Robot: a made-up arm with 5 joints. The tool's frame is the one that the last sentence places. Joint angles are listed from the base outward.
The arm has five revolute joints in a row. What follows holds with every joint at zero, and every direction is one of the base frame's. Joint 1 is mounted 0.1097 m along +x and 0.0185 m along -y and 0.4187 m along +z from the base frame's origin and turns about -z. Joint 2 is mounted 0.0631 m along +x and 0.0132 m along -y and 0.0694 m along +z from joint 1 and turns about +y. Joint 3 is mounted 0.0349 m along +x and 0.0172 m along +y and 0.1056 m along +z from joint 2 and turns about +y. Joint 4 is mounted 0.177 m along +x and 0.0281 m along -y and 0.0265 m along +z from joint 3 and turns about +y. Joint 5 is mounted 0.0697 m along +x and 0.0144 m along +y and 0.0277 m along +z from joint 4 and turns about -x. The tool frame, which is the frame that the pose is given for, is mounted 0.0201 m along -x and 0.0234 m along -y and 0.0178 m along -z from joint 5; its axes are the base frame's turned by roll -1.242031, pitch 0.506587 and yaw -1.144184 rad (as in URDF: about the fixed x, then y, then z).
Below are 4 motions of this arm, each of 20 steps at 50 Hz.
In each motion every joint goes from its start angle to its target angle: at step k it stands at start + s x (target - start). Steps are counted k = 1, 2, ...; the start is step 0. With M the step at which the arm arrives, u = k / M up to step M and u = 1 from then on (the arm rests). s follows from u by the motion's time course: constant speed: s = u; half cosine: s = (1 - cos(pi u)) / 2; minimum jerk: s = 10 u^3 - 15 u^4 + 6 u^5.
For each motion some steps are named. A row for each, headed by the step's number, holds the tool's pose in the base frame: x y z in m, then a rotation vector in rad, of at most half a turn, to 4 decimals.
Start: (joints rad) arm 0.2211 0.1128 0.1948 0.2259 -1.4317
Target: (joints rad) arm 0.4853 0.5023 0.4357 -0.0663 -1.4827
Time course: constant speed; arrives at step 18
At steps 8, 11, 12, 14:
8: 0.4211 -0.1226 0.4740 0.8701 1.7485 -0.1992
11: 0.4120 -0.1342 0.4510 0.9350 1.7809 -0.2335
12: 0.4084 -0.1378 0.4435 0.9571 1.7913 -0.2446
14: 0.4005 -0.1444 0.4288 1.0021 1.8115 -0.2663

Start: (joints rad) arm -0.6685 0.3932 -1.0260 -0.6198 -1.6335
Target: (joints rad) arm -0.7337 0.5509 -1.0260 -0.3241 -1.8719
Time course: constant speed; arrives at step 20
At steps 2, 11, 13, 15, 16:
2: 0.3206 0.1632 0.7436 0.3248 0.1438 1.2610
11: 0.3304 0.1852 0.7264 0.3585 0.3871 1.3418
13: 0.3323 0.1900 0.7223 0.3678 0.4418 1.3569
15: 0.3341 0.1948 0.7182 0.3776 0.4967 1.3708
16: 0.3349 0.1972 0.7160 0.3828 0.5242 1.3773

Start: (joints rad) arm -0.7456 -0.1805 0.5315 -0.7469 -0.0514
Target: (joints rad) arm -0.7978 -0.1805 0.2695 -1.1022 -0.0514
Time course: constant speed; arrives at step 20
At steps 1, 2, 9, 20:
1: 0.3484 0.1592 0.5930 -0.7643 0.3963 -0.0568
2: 0.3476 0.1595 0.5966 -0.7429 0.3739 -0.0587
9: 0.3405 0.1602 0.6209 -0.5901 0.2195 -0.0707
20: 0.3254 0.1566 0.6556 -0.3418 -0.0148 -0.0858

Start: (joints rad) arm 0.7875 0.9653 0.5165 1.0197 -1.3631
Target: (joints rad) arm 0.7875 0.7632 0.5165 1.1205 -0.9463
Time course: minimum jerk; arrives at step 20
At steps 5, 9, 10, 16, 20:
5: 0.2350 -0.1418 0.3182 -1.2101 -2.2039 0.0676
9: 0.2384 -0.1503 0.3275 -1.1210 -2.3189 -0.0099
10: 0.2394 -0.1528 0.3304 -1.0917 -2.3534 -0.0333
16: 0.2438 -0.1648 0.3443 -0.9398 -2.5111 -0.1419
20: 0.2443 -0.1664 0.3461 -0.9183 -2.5309 -0.1557

